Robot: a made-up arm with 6 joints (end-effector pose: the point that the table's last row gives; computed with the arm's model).
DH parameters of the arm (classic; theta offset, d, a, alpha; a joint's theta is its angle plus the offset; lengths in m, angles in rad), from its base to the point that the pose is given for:
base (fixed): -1.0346 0 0.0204 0
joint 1: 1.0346 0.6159 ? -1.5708
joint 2: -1.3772 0 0.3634 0
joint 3: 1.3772 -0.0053 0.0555 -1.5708
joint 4: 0 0.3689 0.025 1.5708
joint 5: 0 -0.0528 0.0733 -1.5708
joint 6: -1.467 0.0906 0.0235 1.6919
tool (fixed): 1.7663 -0.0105 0 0
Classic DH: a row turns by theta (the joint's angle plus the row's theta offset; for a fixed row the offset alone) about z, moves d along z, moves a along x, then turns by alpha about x.
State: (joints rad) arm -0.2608 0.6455 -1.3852 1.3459 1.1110 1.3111
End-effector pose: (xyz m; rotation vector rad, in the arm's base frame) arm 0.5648 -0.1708 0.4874 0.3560 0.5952 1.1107
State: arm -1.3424 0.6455 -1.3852 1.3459 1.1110 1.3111
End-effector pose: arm 0.1356 -0.5789 0.4874 0.5793 0.3097 0.0701
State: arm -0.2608 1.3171 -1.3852 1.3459 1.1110 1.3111
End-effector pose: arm 0.3613 -0.1165 0.1409 0.8829 1.0691 1.0429
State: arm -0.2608 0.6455 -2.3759 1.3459 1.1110 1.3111
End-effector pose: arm 0.7202 -0.2123 0.9323 -0.3984 -0.1213 1.0477
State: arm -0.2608 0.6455 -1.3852 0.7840 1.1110 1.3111
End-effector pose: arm 0.5630 -0.2040 0.4937 -0.0360 0.9710 1.3525
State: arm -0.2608 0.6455 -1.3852 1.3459 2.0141 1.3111
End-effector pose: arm 0.5210 -0.0720 0.5331 0.8123 0.3303 1.8825
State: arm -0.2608 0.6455 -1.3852 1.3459 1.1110 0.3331
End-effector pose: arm 0.5795 -0.1669 0.5061 -0.5474 0.1558 1.4195
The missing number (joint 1, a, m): -0.0266
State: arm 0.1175 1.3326 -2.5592 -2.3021 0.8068 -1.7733
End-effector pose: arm 0.8110 0.0961 0.5626 -0.9319 -0.0213 -0.2949
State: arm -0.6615 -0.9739 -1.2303 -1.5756 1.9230 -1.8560
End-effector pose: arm -0.0679 -0.0617 1.1833 0.2122 -0.5021 -2.3518
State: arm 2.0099 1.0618 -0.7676 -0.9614 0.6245 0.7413
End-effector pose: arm -0.1223 0.2404 0.2143 0.6418 0.4419 -0.4329
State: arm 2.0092 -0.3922 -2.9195 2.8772 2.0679 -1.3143
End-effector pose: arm 0.0865 -0.2969 1.3189 1.6755 -1.1536 -1.5494
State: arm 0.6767 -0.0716 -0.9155 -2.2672 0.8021 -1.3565
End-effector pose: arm 0.3582 0.2810 0.7875 -0.5652 -0.0911 0.3136
